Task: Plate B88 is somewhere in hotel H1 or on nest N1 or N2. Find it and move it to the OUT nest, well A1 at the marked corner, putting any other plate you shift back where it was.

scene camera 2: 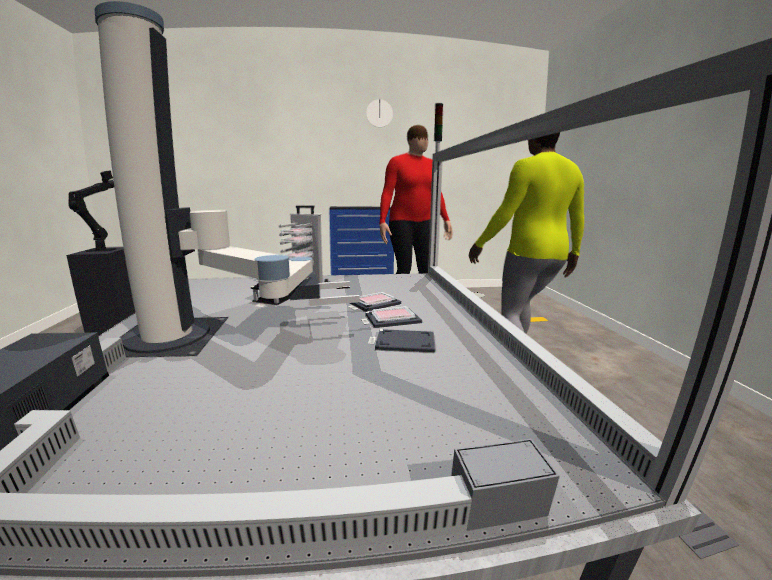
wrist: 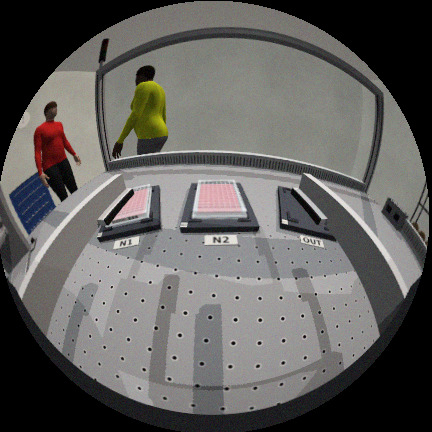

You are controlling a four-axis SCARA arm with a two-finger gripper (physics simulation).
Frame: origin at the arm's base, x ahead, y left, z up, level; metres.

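Seen in the pictures: gripper, fingertip midpoint: (scene camera 2: 354, 290) (wrist: 211, 177); arm's base, link origin: (scene camera 2: 168, 338).
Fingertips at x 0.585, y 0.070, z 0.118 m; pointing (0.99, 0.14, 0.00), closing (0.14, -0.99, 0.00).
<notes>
Offsets run from my fingertips to a thing's top centre. "spot": to the spot under its first point.
My gripper (scene camera 2: 353, 291) (wrist: 211, 177) is open and empty, low over the table and facing nest N2 {0.130 m ahead, 0.009 m left, 0.089 m down} (scene camera 2: 397, 323) (wrist: 220, 229). In the wrist view its fingers stand wide apart, left and right of N2. A clear plate with pink wells {0.130 m ahead, 0.009 m left, 0.079 m down} (scene camera 2: 394, 313) (wrist: 220, 198) lies flat on N2. Another pink plate {0.088 m ahead, 0.181 m left, 0.079 m down} (scene camera 2: 376, 297) (wrist: 139, 201) lies on nest N1 {spot: 0.110 m ahead, 0.129 m left, 0.093 m down} (wrist: 156, 200), partly behind the left finger. The black OUT nest {0.138 m ahead, 0.180 m right, 0.089 m down} (scene camera 2: 405, 340) (wrist: 291, 207) is bare, with a white mark at its near left corner. Hotel H1 (scene camera 2: 316, 249) holds several plates at the back. No plate number is legible.
A white slotted duct (scene camera 2: 536, 355) (wrist: 215, 159) runs behind the nests under a dark frame. The arm's column (scene camera 2: 140, 187) stands at the left. A grey box {0.165 m ahead, 0.738 m right, 0.030 m down} (scene camera 2: 505, 480) sits at the near right corner. Two people stand beyond the table.
</notes>
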